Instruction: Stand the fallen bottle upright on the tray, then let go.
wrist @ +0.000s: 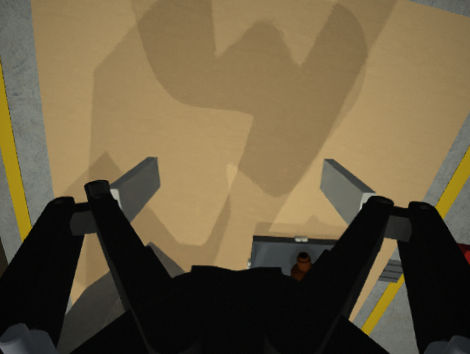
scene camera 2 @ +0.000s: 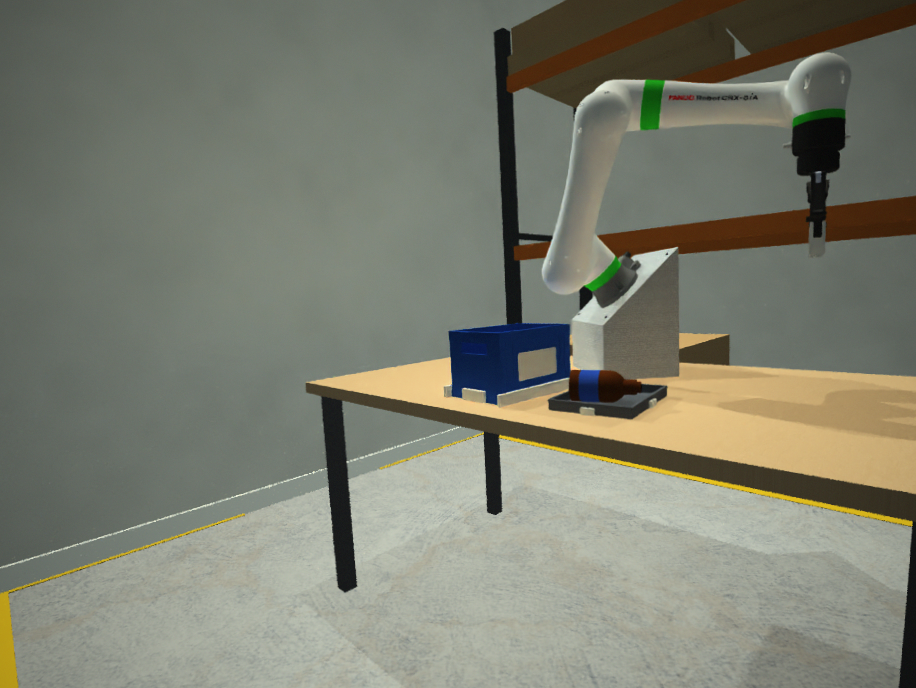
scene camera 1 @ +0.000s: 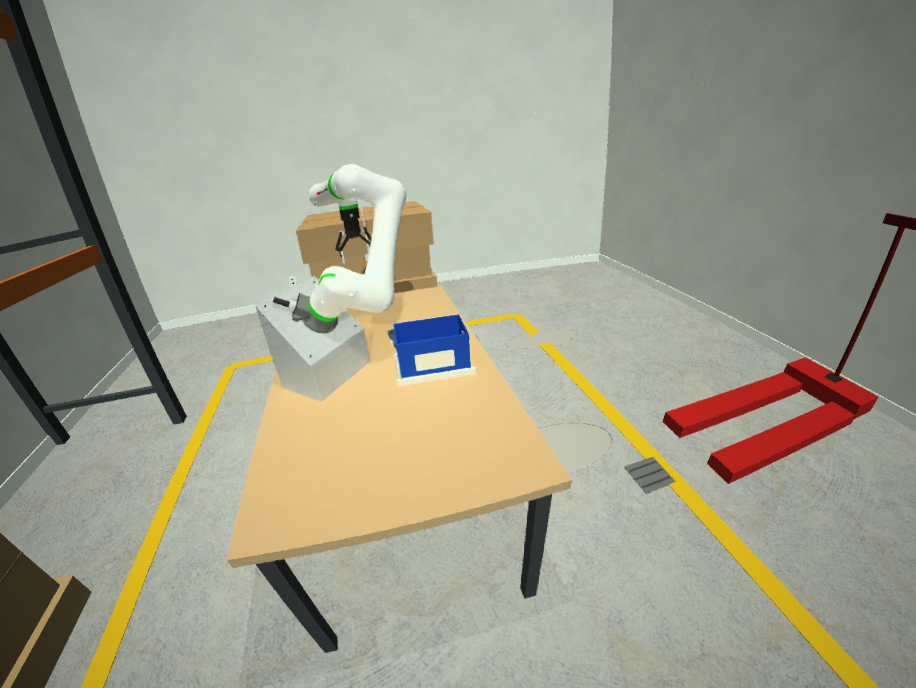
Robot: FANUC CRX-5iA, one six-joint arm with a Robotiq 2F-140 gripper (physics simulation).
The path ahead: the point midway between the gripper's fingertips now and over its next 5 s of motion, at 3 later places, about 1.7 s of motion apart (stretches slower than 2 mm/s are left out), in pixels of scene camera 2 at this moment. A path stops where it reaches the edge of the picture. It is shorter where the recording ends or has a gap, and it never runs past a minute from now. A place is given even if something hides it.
The gripper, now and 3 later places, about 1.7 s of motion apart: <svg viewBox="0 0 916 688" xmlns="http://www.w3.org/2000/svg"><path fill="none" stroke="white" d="M816 256L589 326L603 381L603 329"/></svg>
